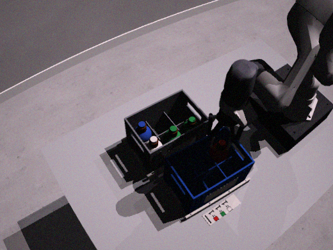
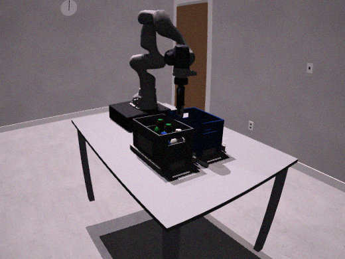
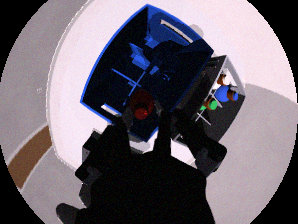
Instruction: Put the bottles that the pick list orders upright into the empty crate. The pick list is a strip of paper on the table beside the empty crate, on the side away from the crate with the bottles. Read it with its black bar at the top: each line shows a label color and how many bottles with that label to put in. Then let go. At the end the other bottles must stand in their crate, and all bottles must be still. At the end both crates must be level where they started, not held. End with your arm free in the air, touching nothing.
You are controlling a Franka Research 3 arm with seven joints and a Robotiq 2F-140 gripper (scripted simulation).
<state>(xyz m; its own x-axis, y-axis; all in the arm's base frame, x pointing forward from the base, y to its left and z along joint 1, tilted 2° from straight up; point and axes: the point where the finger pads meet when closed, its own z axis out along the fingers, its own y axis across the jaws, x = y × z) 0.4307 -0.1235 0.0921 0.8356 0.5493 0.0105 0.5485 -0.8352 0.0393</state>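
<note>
The red-label bottle is 8 cm below my hand and 1 cm behind it. Round my hand: black crate 21 cm to the right, 9 cm below, 7 cm ahead; then white-labelled bottle 19 cm to the right, 16 cm ahead, 8 cm below; then blue crate 9 cm below, 9 cm ahead, 2 cm to the left.
</note>
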